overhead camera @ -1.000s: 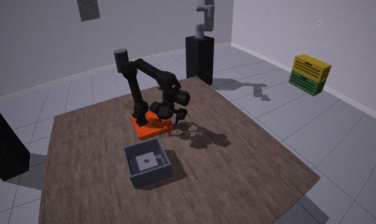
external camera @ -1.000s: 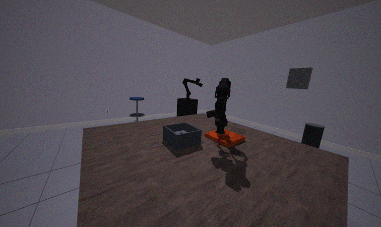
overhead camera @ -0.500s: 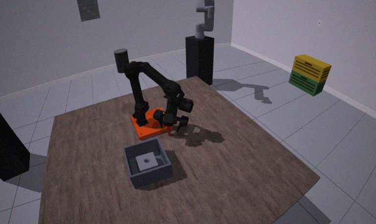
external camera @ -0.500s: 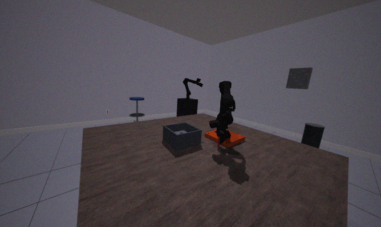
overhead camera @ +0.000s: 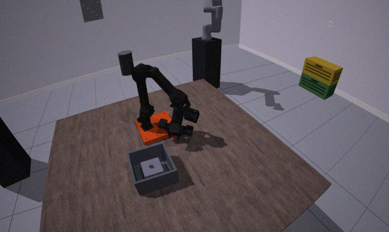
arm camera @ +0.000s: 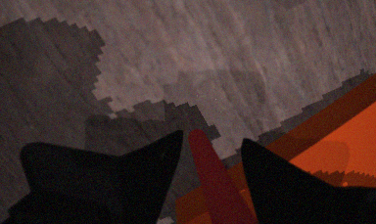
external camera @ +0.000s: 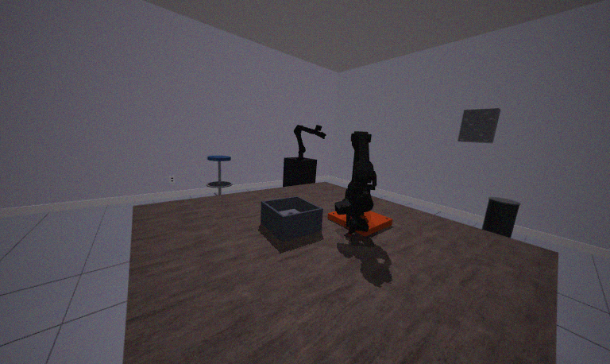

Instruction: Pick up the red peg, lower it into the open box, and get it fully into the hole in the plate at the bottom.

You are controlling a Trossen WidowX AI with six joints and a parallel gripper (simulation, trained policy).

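Now: gripper tip 140 mm short of the light grey plate, 200 mm to the left of it and 30 mm below it. Round my gripper tip: red peg (10 mm to the left, 30 mm above); grey box (140 mm ahead, 200 mm to the right, 10 mm above).
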